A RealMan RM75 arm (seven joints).
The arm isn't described. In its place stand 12 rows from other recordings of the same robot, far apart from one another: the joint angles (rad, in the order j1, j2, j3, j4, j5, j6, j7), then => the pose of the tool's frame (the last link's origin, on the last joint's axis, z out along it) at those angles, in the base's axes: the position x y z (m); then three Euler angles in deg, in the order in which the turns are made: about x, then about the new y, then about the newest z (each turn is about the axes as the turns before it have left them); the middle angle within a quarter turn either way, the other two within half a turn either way.
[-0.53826 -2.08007 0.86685 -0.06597 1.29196 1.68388 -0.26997] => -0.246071, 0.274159, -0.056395, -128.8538, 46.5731, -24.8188
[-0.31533 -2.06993 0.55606 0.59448 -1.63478 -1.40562 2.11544] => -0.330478, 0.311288, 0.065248, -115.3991, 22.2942, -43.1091
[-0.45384 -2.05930 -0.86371 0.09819 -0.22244 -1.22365 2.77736] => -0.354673, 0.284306, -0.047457, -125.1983, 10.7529, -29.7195
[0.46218 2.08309 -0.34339 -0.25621 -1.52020 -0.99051 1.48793] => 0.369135, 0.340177, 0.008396, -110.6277, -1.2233, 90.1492
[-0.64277 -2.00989 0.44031 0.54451 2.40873 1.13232 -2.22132] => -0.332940, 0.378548, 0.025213, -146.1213, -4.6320, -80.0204
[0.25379 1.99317 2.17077 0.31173 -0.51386 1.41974 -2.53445] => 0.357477, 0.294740, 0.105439, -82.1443, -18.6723, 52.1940
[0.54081 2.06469 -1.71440 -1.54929 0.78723 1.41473 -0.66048] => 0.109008, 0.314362, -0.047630, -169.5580, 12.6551, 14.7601
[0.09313 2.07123 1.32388 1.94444 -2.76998 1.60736 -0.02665] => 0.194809, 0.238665, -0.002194, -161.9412, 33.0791, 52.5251
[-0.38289 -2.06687 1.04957 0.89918 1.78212 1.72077 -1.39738] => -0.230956, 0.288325, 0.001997, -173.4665, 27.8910, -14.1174
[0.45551 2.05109 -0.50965 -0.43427 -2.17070 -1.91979 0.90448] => 0.279889, 0.244771, -0.009632, -171.7971, -38.0542, 12.6703
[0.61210 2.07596 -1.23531 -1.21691 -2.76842 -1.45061 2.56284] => 0.230993, 0.375861, 0.023123, -160.7003, 32.1874, 42.9092
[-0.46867 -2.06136 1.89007 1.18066 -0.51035 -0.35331 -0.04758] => -0.160406, 0.394724, -0.065057, -130.5457, -1.9956, -45.9336
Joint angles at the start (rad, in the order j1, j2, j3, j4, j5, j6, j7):
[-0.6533, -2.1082, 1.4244, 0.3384, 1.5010, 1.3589, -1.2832]
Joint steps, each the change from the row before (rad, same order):
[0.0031, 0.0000, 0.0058, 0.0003, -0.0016, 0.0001, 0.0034]
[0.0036, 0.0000, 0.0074, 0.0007, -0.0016, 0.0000, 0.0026]
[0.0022, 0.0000, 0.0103, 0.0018, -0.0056, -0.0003, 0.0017]
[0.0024, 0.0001, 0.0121, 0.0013, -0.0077, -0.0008, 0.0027]
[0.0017, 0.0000, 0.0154, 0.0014, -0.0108, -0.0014, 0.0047]
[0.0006, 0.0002, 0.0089, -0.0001, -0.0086, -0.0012, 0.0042]
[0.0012, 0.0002, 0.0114, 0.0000, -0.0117, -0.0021, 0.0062]
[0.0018, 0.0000, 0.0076, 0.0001, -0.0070, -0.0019, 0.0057]
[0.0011, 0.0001, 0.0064, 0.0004, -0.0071, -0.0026, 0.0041]
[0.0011, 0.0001, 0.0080, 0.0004, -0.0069, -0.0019, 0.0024]
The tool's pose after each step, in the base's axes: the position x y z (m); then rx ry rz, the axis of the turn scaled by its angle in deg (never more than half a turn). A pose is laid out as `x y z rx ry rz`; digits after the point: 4 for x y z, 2 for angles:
-0.2107 0.2961 -0.1135 168.52 32.92 38.31
-0.2117 0.2946 -0.1141 168.46 32.75 38.01
-0.2119 0.2935 -0.1147 168.36 32.47 37.85
-0.2121 0.2923 -0.1153 168.27 32.18 37.71
-0.2119 0.2911 -0.1162 168.20 31.66 37.60
-0.2117 0.2907 -0.1166 168.22 31.36 37.68
-0.2115 0.2902 -0.1171 168.29 30.98 37.83
-0.2117 0.2896 -0.1175 168.39 30.66 37.88
-0.2117 0.2894 -0.1178 168.53 30.45 37.98
-0.2117 0.2890 -0.1183 168.55 30.31 37.97

